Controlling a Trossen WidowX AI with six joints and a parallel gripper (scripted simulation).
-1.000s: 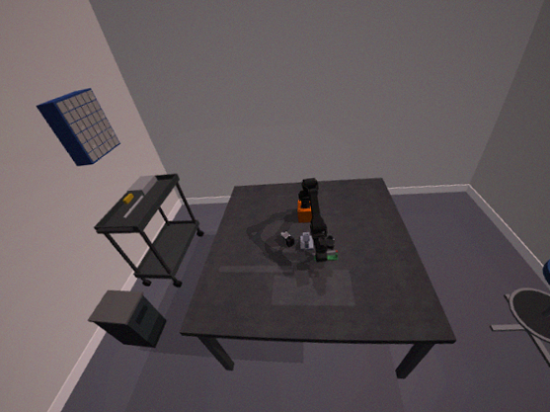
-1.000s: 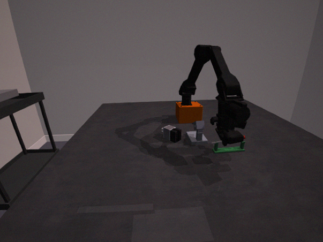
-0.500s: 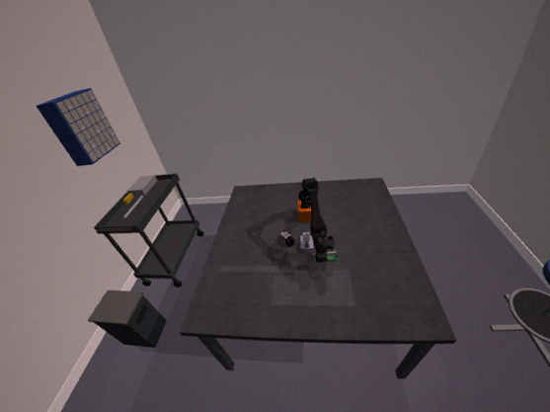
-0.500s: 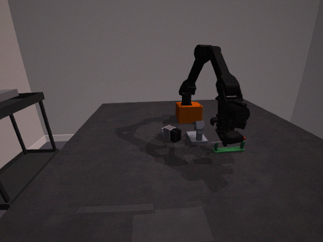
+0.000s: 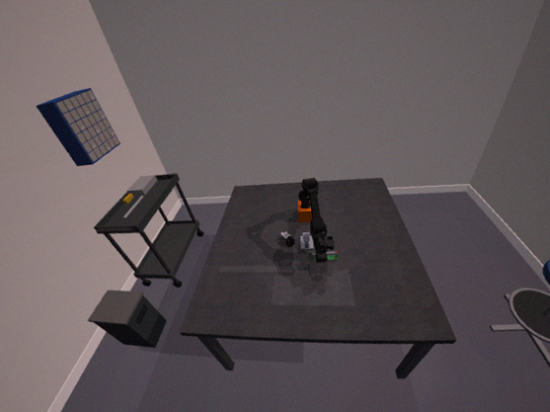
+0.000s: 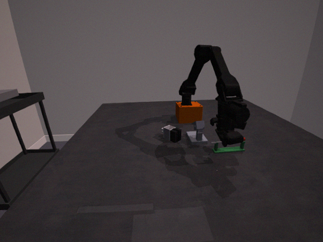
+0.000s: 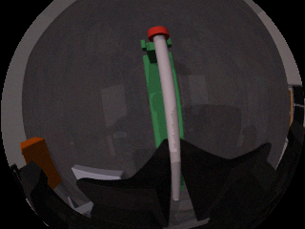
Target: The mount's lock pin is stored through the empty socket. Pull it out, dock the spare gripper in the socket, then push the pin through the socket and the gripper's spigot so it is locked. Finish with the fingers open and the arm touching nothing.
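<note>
Now: the green cradle 2 cm to the left of my gripper tip. The rest, counted from my gripper tip: grey mount: 10 cm to the right, 10 cm behind, 3 cm above; then spare gripper: 24 cm to the right, 12 cm behind.
</note>
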